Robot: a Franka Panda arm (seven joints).
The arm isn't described. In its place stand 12 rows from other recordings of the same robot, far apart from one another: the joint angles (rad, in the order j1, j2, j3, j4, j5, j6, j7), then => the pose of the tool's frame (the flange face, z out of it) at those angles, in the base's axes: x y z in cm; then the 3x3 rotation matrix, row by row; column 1 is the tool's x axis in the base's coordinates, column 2 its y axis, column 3 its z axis.
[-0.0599 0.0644 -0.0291 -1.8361 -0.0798 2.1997 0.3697] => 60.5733 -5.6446 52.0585; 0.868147 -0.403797 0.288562; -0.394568 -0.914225 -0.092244; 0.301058 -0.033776 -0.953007
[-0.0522 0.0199 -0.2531 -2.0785 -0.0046 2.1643 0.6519] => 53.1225 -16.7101 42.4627; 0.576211 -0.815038 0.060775; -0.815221 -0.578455 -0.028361; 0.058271 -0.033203 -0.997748
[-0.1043 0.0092 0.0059 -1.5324 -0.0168 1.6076 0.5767] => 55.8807 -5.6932 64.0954; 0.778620 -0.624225 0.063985; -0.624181 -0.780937 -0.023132; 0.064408 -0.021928 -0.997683
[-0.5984 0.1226 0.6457 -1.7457 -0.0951 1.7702 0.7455] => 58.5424 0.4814 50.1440; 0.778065 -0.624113 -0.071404; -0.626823 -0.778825 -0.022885; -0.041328 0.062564 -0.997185
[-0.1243 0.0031 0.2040 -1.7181 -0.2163 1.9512 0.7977] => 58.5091 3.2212 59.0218; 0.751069 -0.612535 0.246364; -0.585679 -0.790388 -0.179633; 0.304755 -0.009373 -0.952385
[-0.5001 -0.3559 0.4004 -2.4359 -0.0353 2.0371 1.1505] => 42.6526 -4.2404 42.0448; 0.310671 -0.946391 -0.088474; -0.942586 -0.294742 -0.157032; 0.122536 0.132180 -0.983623
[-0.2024 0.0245 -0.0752 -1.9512 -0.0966 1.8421 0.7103] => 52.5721 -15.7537 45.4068; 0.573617 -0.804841 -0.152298; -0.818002 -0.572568 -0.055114; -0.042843 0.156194 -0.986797
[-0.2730 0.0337 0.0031 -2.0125 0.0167 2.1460 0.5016] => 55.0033 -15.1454 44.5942; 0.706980 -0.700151 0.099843; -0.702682 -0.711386 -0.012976; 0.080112 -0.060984 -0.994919
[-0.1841 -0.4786 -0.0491 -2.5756 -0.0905 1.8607 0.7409] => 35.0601 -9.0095 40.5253; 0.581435 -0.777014 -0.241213; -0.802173 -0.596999 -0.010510; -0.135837 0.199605 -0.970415
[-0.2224 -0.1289 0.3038 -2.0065 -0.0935 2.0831 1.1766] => 53.9470 4.5628 52.9950; 0.472097 -0.856592 0.208267; -0.860390 -0.499172 -0.102746; 0.191972 -0.130684 -0.972660
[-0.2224 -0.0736 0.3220 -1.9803 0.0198 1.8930 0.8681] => 53.2791 5.8065 49.5246; 0.713691 -0.700257 -0.016880; -0.700418 -0.713706 -0.006183; -0.007717 0.016236 -0.999838
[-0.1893 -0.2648 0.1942 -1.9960 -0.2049 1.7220 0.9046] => 47.7617 -0.7571 57.2171; 0.642650 -0.766081 -0.010982; -0.743496 -0.620114 -0.250344; 0.184974 0.169048 -0.968095
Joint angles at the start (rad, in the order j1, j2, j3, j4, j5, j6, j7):
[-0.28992 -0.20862 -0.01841 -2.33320 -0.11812 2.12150 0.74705]
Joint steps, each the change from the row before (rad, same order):
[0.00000 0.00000 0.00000 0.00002 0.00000 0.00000 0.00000]
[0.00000 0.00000 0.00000 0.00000 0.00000 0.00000 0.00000]
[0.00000 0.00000 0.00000 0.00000 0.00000 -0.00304 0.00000]
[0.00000 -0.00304 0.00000 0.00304 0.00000 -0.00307 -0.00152]
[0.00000 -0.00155 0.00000 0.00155 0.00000 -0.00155 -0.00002]
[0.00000 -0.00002 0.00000 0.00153 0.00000 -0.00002 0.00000]
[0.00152 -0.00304 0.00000 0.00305 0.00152 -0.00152 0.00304]
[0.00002 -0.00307 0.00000 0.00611 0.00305 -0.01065 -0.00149]
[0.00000 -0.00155 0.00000 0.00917 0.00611 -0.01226 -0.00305]
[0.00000 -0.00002 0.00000 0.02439 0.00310 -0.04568 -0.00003]
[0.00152 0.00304 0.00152 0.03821 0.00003 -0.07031 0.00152]
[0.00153 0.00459 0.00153 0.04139 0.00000 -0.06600 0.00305]
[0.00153 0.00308 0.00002 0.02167 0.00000 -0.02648 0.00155]
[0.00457 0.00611 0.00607 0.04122 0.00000 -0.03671 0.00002]
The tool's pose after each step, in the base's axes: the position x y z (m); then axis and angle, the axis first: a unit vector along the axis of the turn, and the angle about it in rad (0 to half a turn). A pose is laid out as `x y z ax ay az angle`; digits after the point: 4 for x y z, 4 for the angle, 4 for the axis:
0.4491 -0.1488 0.4204 0.8792 -0.4763 0.0091 3.0465
0.4491 -0.1488 0.4204 0.8792 -0.4763 0.0091 3.0465
0.4488 -0.1487 0.4202 0.8792 -0.4764 0.0076 3.0458
0.4489 -0.1488 0.4227 0.8794 -0.4759 0.0091 3.0462
0.4490 -0.1489 0.4240 0.8794 -0.4760 0.0098 3.0464
0.4493 -0.1490 0.4247 0.8794 -0.4760 0.0106 3.0467
0.4498 -0.1483 0.4274 0.8787 -0.4772 0.0128 3.0489
0.4498 -0.1483 0.4308 0.8785 -0.4777 0.0118 3.0506
0.4504 -0.1484 0.4346 0.8782 -0.4781 0.0105 3.0548
0.4507 -0.1490 0.4420 0.8771 -0.4802 0.0000 3.0511
0.4515 -0.1488 0.4524 0.8762 -0.4816 -0.0167 3.0406
0.4531 -0.1486 0.4641 0.8747 -0.4836 -0.0305 3.0316
0.4547 -0.1487 0.4706 0.8741 -0.4845 -0.0342 3.0289
0.4602 -0.1454 0.4840 0.8758 -0.4815 -0.0344 3.0256

